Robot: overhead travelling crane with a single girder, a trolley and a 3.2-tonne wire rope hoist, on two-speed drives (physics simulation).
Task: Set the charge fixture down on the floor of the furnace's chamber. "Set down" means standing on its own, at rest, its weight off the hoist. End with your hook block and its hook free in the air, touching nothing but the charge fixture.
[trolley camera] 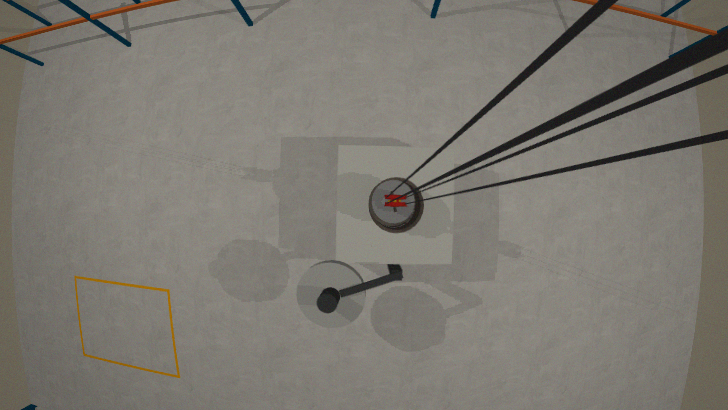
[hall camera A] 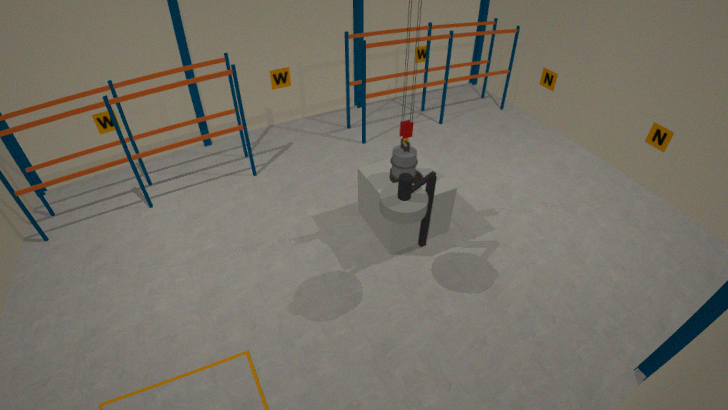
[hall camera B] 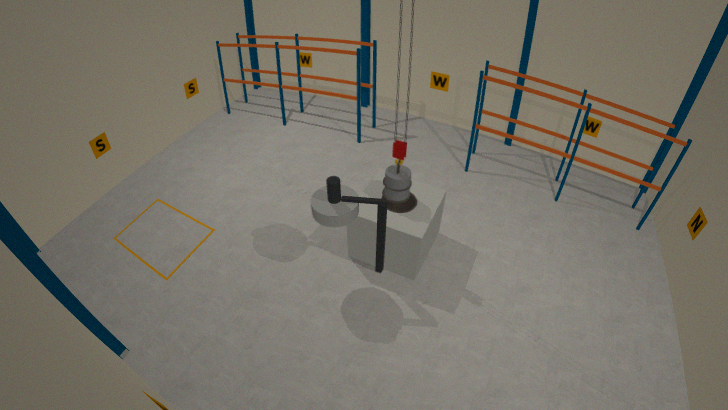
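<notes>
The charge fixture, a grey cylinder with ribs, hangs upright from my hook below the red hook block. The hook is shut on the fixture's lifting eye. The furnace is a pale block with a dark round mouth in its top. The fixture's lower end is about at mouth level or slightly inside. In the trolley view dark rim shows more at its right and lower right. The chamber floor and any rim contact are hidden.
A round grey lid is swung aside on a black post and arm. Orange and blue racks stand by the W wall. A yellow square marks the floor.
</notes>
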